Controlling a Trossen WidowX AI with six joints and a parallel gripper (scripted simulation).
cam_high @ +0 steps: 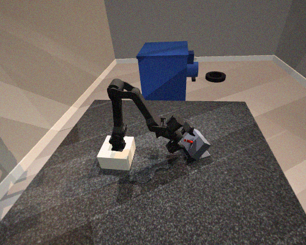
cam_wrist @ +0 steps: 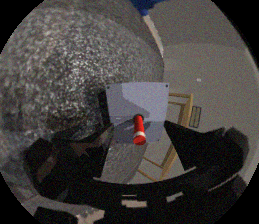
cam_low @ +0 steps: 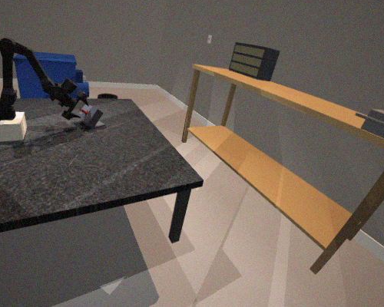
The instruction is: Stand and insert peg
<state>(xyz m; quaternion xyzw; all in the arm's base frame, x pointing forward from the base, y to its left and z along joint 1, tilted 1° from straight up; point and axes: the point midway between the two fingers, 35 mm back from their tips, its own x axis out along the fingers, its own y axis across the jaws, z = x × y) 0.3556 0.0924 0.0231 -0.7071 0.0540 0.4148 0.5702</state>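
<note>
Right now my gripper tip is 10 mm past the red peg, 10 mm to the left of it and 10 mm below it. The rest, counted from my gripper tip: grey sloped panel: 30 mm ahead, 20 mm to the left, 30 mm below.
</note>
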